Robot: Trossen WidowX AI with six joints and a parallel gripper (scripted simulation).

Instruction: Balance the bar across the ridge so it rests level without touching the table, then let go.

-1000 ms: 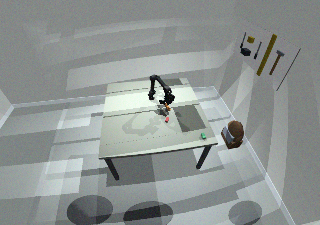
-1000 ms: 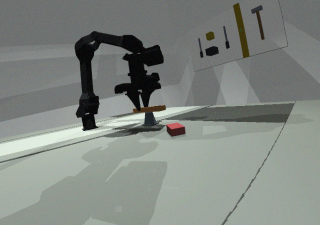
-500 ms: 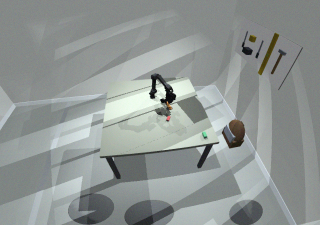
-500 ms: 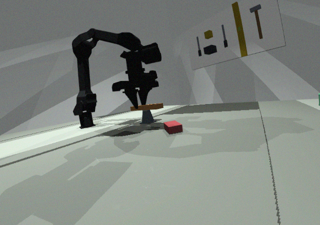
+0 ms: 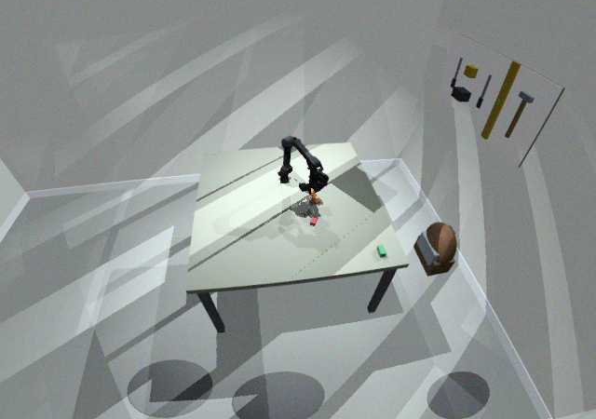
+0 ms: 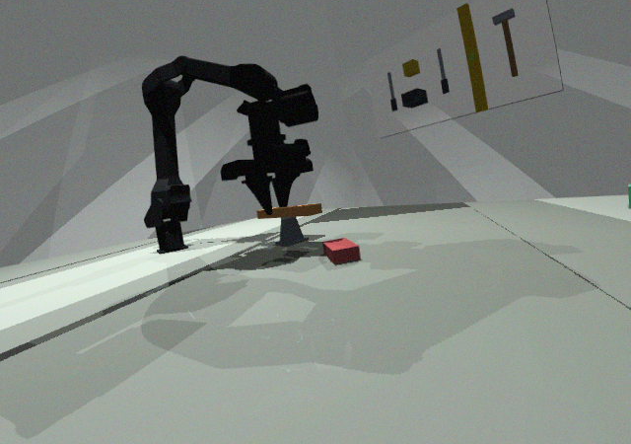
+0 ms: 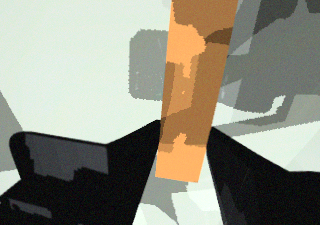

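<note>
Right now my gripper tip is 30 mm short of the orange bar and 10 mm to the right of it. The rest, counted from my gripper tip: green block (510 mm ahead, 330 mm to the left, 40 mm below); then red block (200 mm ahead, 50 mm below, 20 mm to the right).
</note>
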